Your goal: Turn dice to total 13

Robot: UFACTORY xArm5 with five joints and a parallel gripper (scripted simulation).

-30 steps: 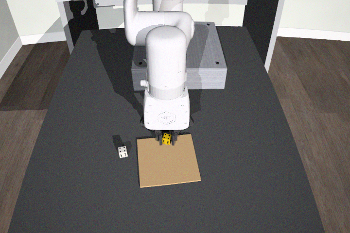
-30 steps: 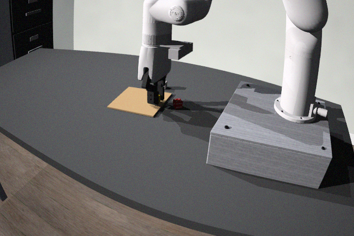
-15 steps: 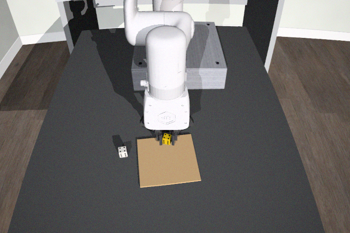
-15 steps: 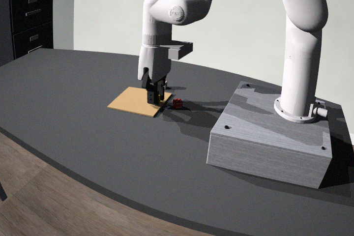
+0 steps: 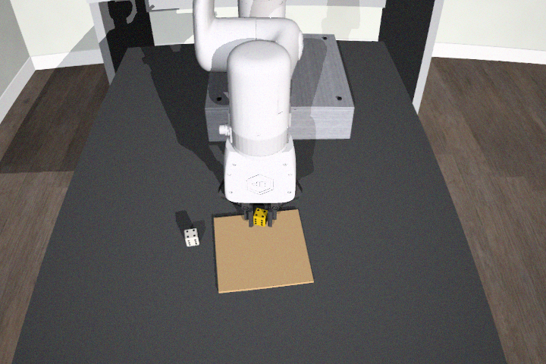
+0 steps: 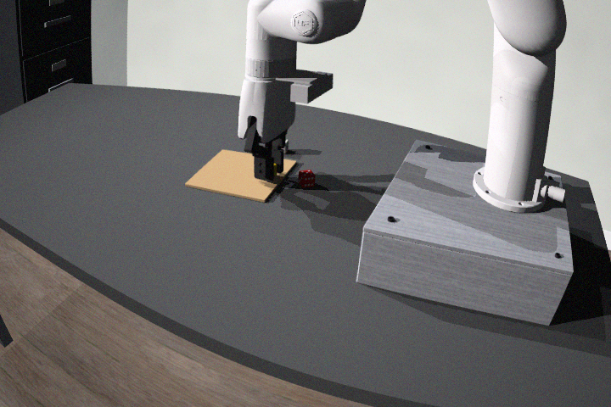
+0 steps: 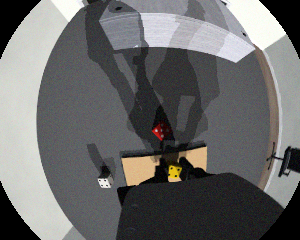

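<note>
Right now my hand is 1 cm above the yellow die. The rest, counted from my hand: red die (5 cm behind, 3 cm to the right, 2 cm below); then tan mat (5 cm ahead, 1 cm to the left, 3 cm below); then white die (5 cm ahead, 10 cm to the right, 2 cm below).
</note>
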